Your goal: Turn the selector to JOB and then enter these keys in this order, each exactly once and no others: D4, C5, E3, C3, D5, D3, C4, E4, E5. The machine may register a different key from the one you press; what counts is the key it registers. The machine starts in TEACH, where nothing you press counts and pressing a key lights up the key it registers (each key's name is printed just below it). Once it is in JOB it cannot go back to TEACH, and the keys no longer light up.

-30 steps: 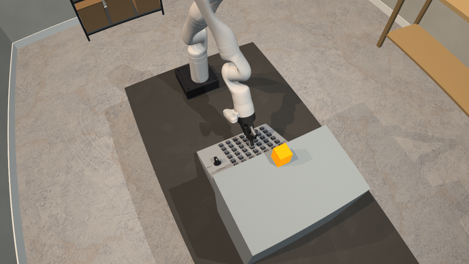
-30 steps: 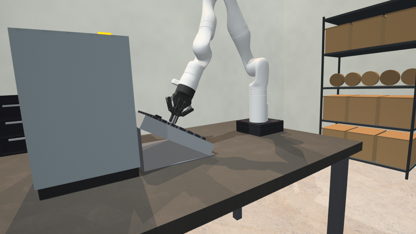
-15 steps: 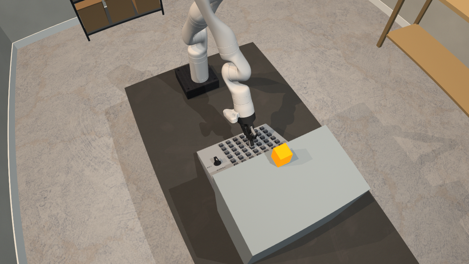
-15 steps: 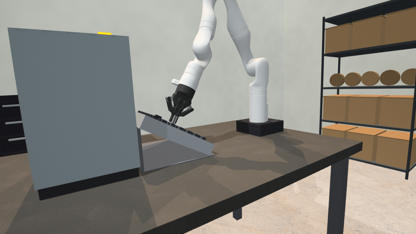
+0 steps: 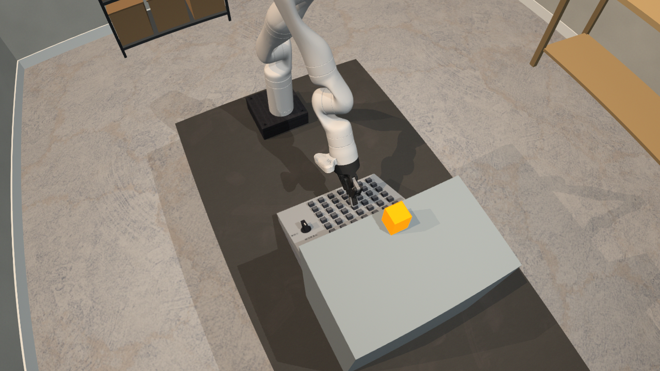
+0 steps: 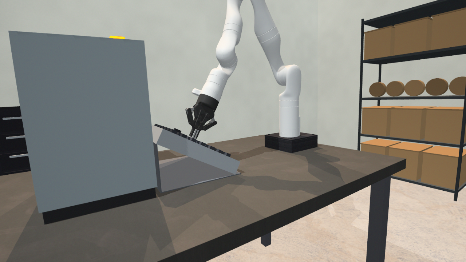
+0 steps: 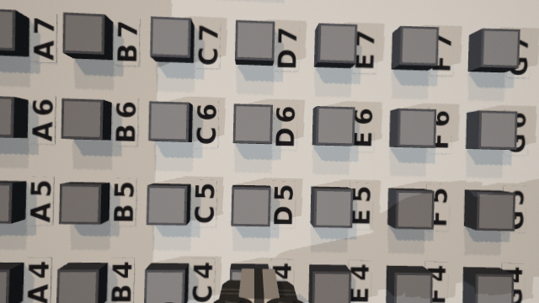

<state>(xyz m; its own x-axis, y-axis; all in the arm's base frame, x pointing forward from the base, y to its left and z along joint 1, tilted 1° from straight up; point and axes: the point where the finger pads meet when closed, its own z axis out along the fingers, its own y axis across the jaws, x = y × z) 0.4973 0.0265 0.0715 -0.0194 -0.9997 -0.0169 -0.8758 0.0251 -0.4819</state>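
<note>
Now: the selector knob 1 cm ahead of my hand, 16 cm to the right of it and 1 cm below it. Also, from my hand: key D1: 2 cm ahead, 10 cm to the left, 2 cm below; key E2: 1 cm behind, 7 cm to the left, 3 cm below; sloped keypad panel: 4 cm ahead, 5 cm to the right, 5 cm below.
</note>
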